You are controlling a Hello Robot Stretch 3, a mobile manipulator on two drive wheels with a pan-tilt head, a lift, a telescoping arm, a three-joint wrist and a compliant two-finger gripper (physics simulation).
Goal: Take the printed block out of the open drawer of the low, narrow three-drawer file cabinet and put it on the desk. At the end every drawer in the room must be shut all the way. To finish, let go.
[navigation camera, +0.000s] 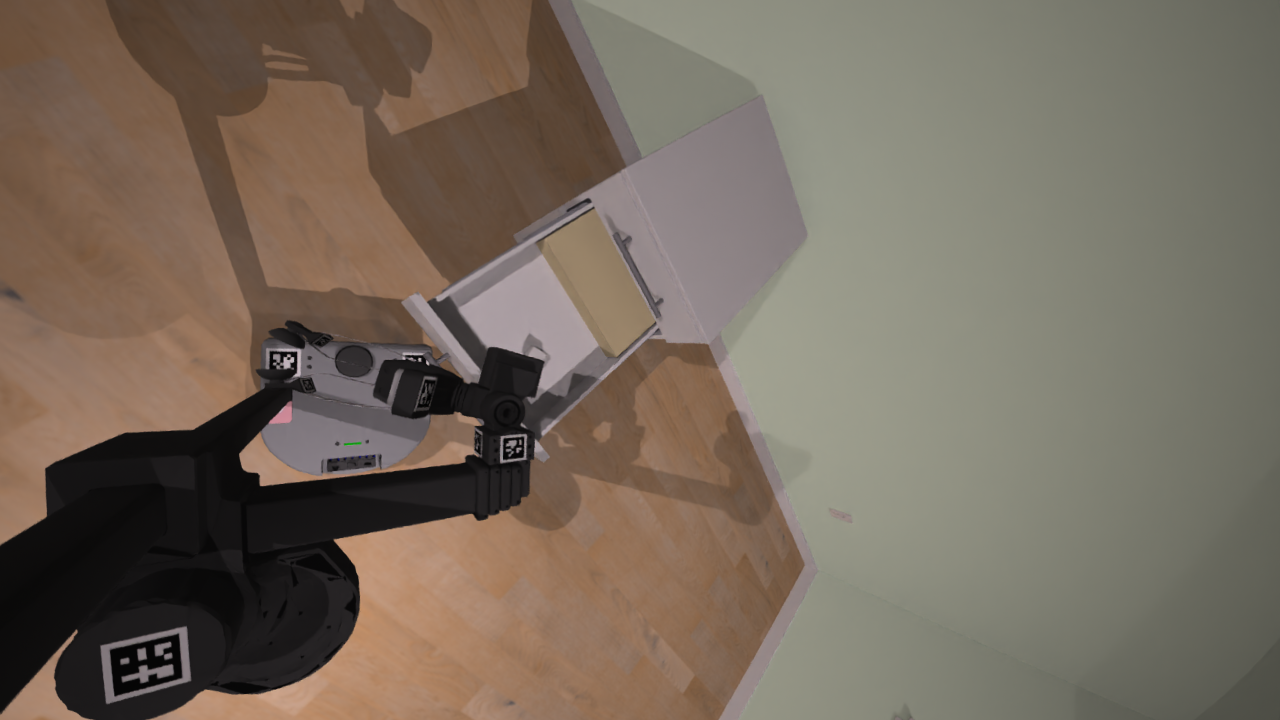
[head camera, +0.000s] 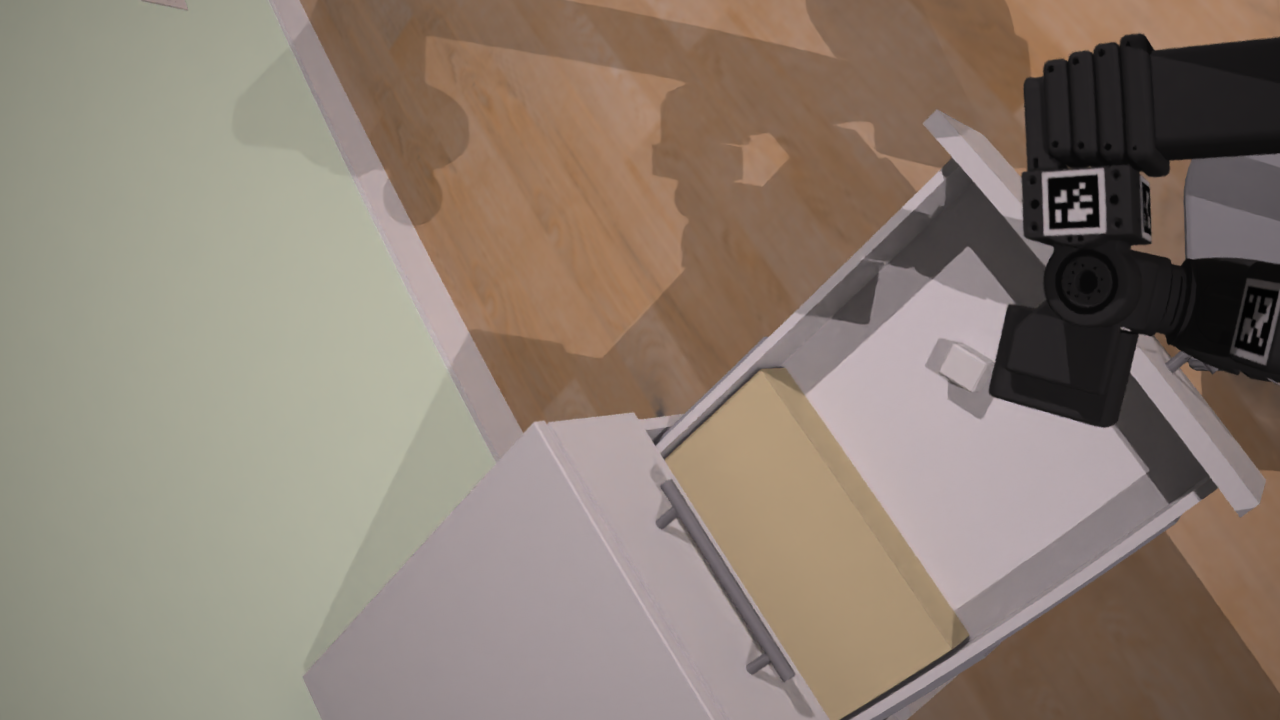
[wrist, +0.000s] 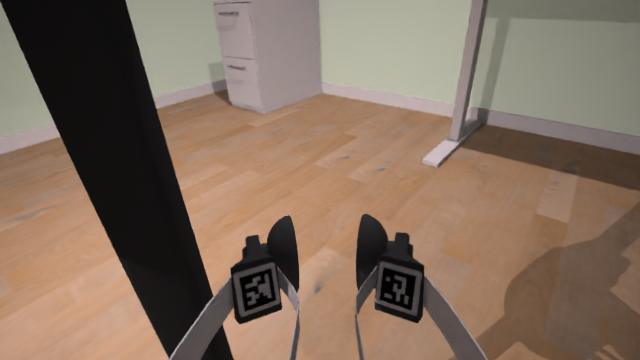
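The small white printed block (head camera: 964,367) (navigation camera: 539,354) lies on the floor of the open drawer (head camera: 1203,434) (navigation camera: 435,328), in front of a tan box-like piece. The low file cabinet (head camera: 590,573) (navigation camera: 725,197) stands against the wall, and the handle of a drawer above the open one shows. My gripper (navigation camera: 276,352) (wrist: 327,240) is open and empty, its fingers above my base and pointing away from the cabinet. The black wrist hangs over the drawer's front part beside the block. Of the desk, a leg and foot (wrist: 466,75) show in the wrist view; its top does not show.
Another file cabinet (wrist: 287,55) with two shut drawers visible stands in the corner in the wrist view. My base (navigation camera: 353,394) is close to the open drawer's front. The telescoping arm (navigation camera: 366,501) runs beside the drawer. A wall with a baseboard (head camera: 393,232) is behind the cabinet.
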